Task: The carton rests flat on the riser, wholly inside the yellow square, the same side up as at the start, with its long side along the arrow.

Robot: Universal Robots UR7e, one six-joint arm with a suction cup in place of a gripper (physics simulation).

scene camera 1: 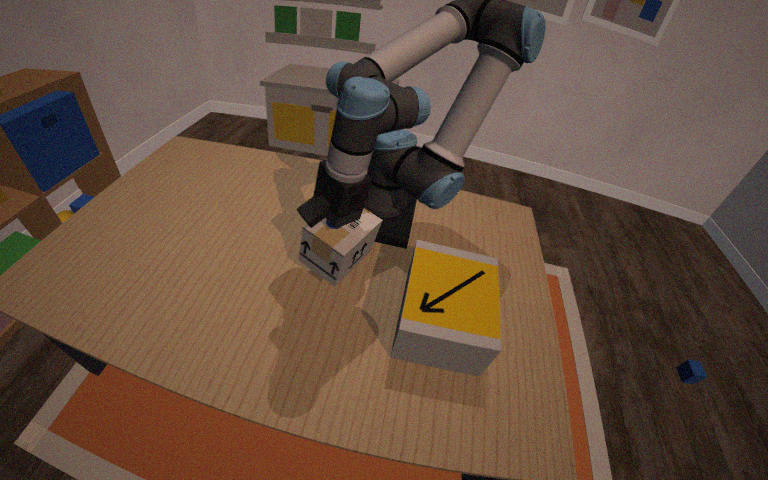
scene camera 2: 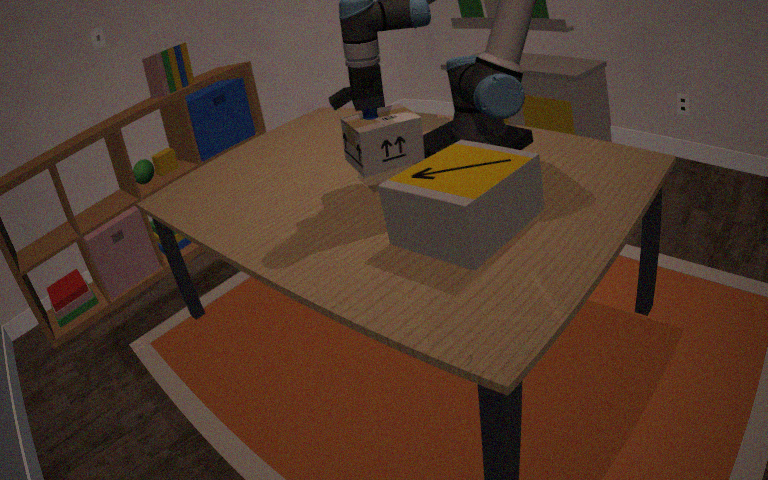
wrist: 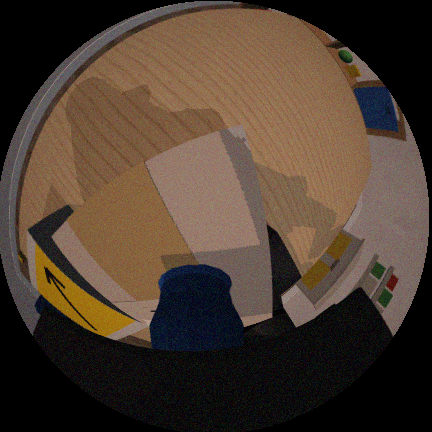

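My gripper, a blue suction cup point(scene camera 1: 333, 225) point(scene camera 2: 370, 114) point(wrist: 195, 280), is on the top face of the white and tan carton point(scene camera 1: 339, 257) point(scene camera 2: 385, 148) point(wrist: 215, 200) and holds it. The carton hangs low over the table, near level, with its printed side arrows pointing up. It is beside the grey riser point(scene camera 1: 441, 352) point(scene camera 2: 433, 226), apart from it, on its left in scene camera 1. The yellow square point(scene camera 1: 475, 311) point(scene camera 2: 458, 183) point(wrist: 95, 312) covers most of the riser's top and bears a black arrow point(scene camera 1: 453, 290) point(scene camera 2: 464, 168). The carton's underside is hidden.
The wooden table point(scene camera 1: 186, 254) point(scene camera 2: 271, 209) carries the riser and the arm's dark base point(scene camera 2: 481, 131), which stands close behind the carton. A shelf unit with a blue bin point(scene camera 1: 53, 138) point(scene camera 2: 220, 118) stands past the table's left side. A white cabinet point(scene camera 1: 294, 79) is behind the table.
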